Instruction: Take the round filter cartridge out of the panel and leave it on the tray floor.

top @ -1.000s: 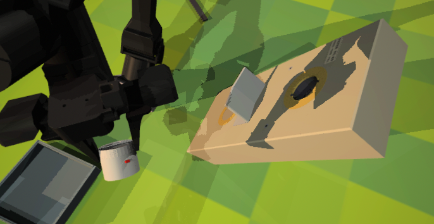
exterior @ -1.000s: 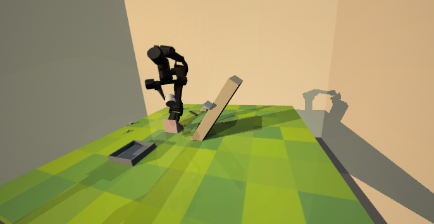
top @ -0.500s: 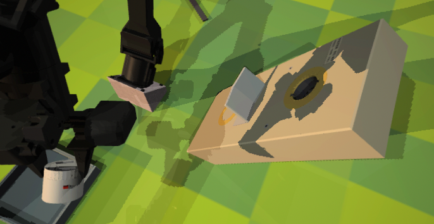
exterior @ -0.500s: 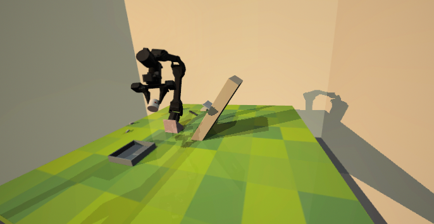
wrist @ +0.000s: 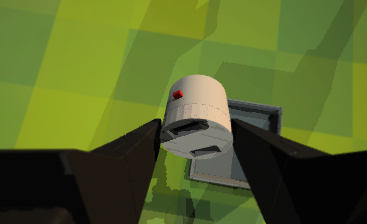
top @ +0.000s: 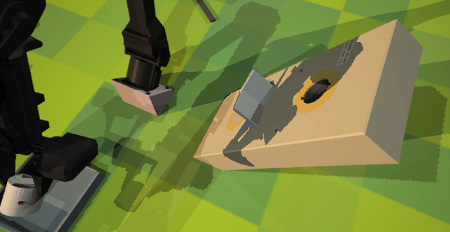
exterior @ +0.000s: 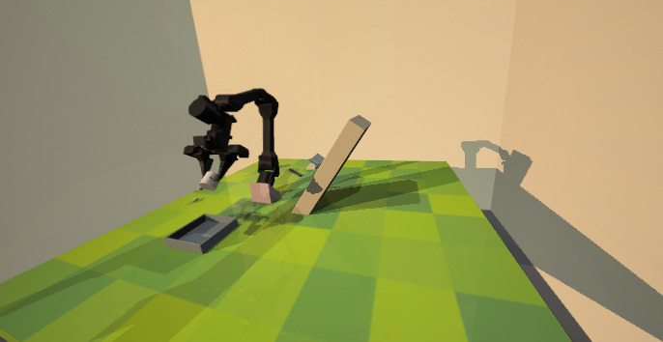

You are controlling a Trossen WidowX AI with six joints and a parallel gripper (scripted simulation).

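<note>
The dark grey tray lies 9 cm behind my gripper tip, 1 cm to the left of it and 20 cm below it. The rest, counted from my gripper tip: grey flap 25 cm ahead, 27 cm to the left, 4 cm below; then tan service panel 31 cm ahead, 26 cm to the left, 3 cm below; then round filter cartridge right at my gripper tip.
</note>
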